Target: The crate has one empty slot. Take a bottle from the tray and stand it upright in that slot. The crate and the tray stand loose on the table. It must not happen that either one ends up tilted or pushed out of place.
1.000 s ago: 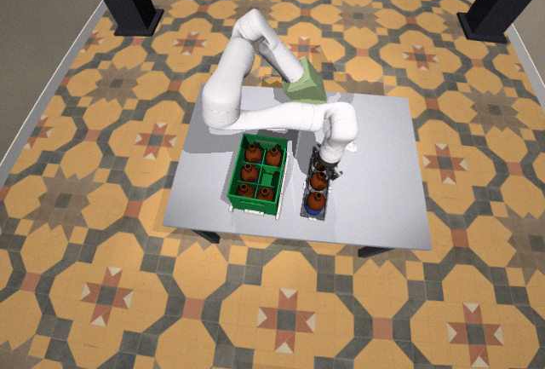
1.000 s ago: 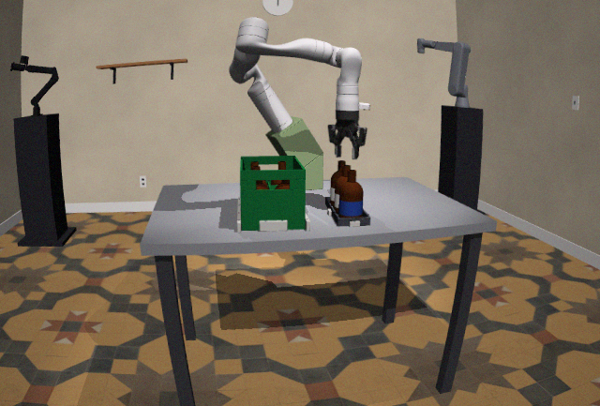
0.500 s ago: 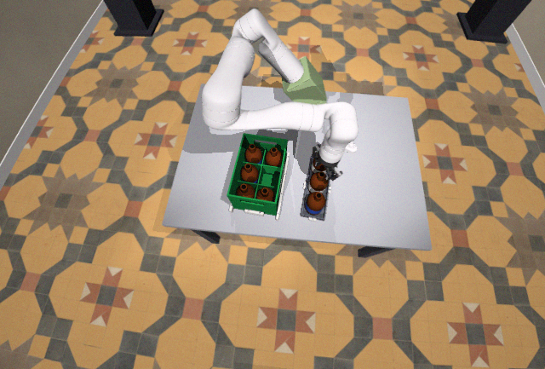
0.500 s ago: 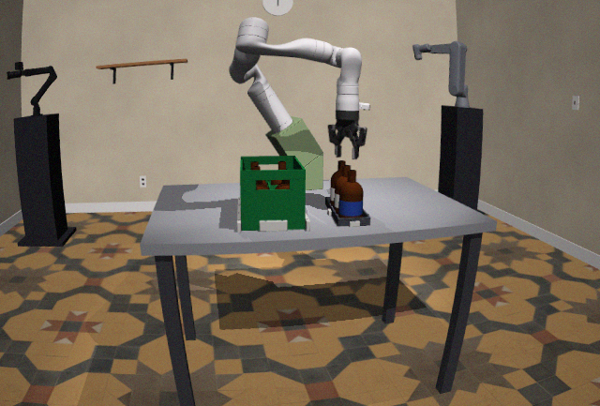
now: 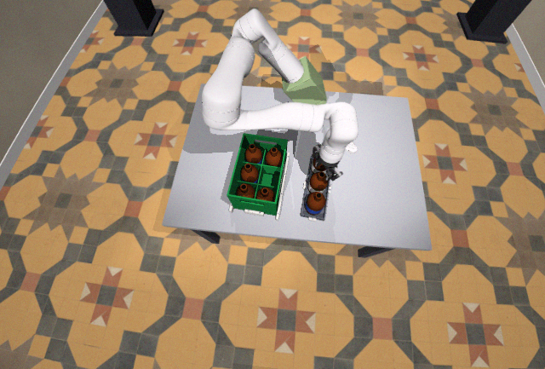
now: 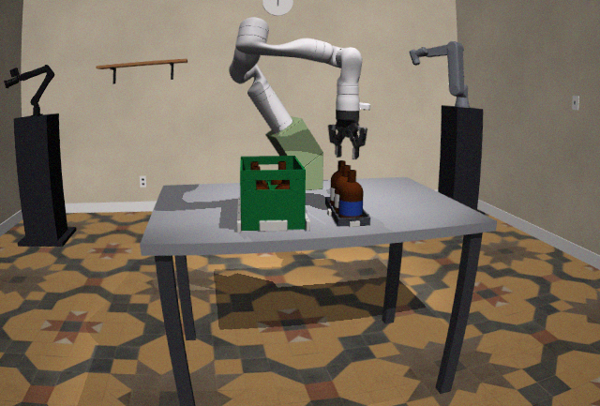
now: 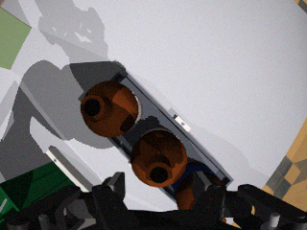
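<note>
Right now my hand is 110 mm above the brown bottle. From my hand the other things lie so: tray: 190 mm below; white-label bottle: 110 mm below, 90 mm behind, 10 mm to the left; crate: 240 mm to the right, 110 mm below, 10 mm behind.
</note>
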